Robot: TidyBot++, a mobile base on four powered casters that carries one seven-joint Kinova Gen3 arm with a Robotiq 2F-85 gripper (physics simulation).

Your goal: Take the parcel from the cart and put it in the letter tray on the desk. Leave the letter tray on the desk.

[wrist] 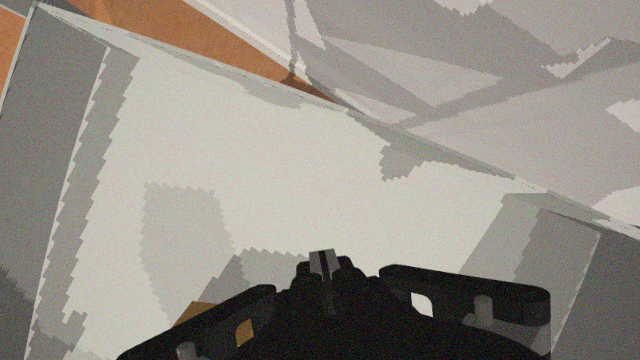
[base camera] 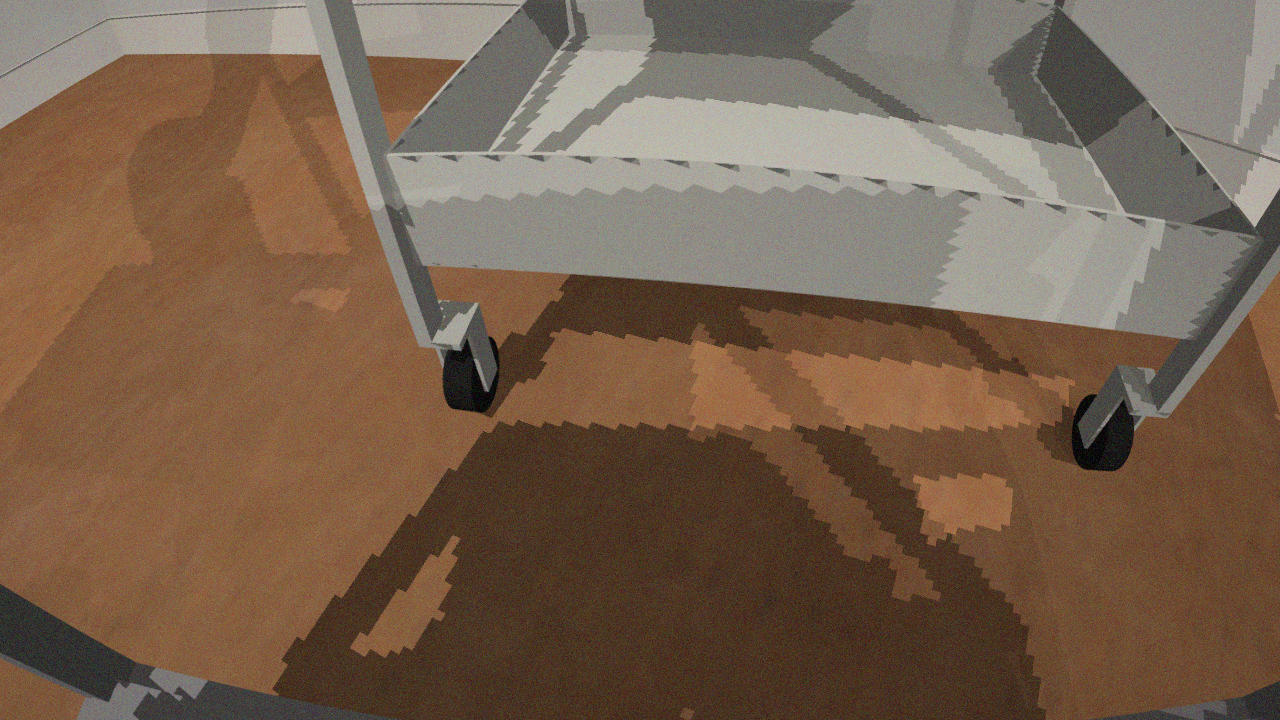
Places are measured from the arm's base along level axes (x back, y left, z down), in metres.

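Where they show: gripper, fingertip midpoint: (wrist: 323,267).
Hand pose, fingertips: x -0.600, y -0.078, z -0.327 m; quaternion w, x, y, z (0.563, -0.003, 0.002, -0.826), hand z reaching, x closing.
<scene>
Each offset is from my fingertips to the top centre of the thing. "spot": to the spot under its first point. Level surfaces: height alone.
The grey-white cart (base camera: 671,232) (wrist: 45,135) fills the upper part of the base view, where a walled tray of it shows; in the wrist view I look down into a walled tray of the cart. My gripper (wrist: 323,267) is shut with nothing between its fingertips, over the pale tray floor. A small part of an ochre-brown thing, probably the parcel {spot: dy +0.074, dx +0.067, dz +0.044 m} (wrist: 194,312), shows at the lower left of the wrist view, behind the left finger linkage, apart from the fingertips. The rest of it is hidden by the gripper. The desk and the letter tray do not show.
The cart stands on black casters (base camera: 470,376) (base camera: 1102,434) on a brown wooden floor {dz +0.723 m} (base camera: 179,376). Its upright posts {spot: dy +0.225, dx +0.228, dz +0.528 m} (base camera: 380,170) rise at the tray's corners. A pale wall (wrist: 550,130) runs behind the cart's far edge. Parts of my dark base show along the bottom of the base view.
</scene>
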